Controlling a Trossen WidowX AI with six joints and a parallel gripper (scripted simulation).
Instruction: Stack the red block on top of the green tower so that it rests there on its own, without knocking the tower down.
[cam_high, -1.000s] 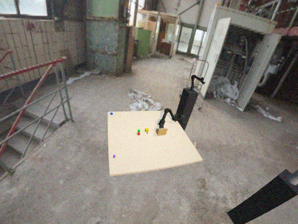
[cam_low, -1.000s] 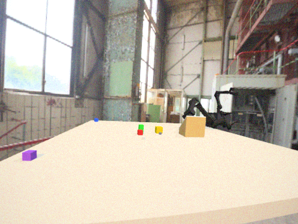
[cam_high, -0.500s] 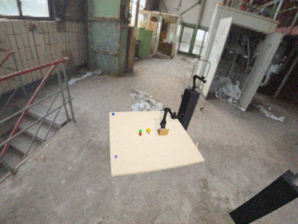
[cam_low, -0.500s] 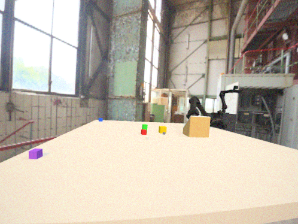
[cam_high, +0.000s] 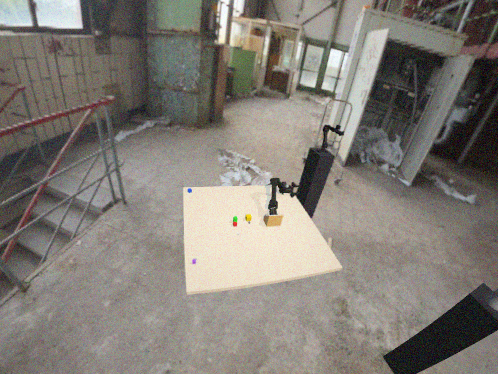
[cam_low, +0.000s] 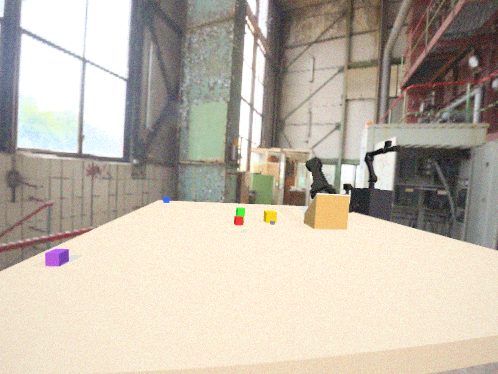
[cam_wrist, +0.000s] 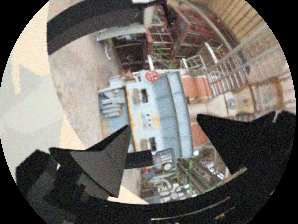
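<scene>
My gripper tip is now 870 mm short of the red block, 340 mm to the right of it and 90 mm above it. From my gripper tip the other things lie so: yellow block: 720 mm ahead, 290 mm to the left, 80 mm below; purple block: 1300 mm ahead, 710 mm to the left, 90 mm below; blue block: 1230 mm ahead, 250 mm to the right, 90 mm below.
</scene>
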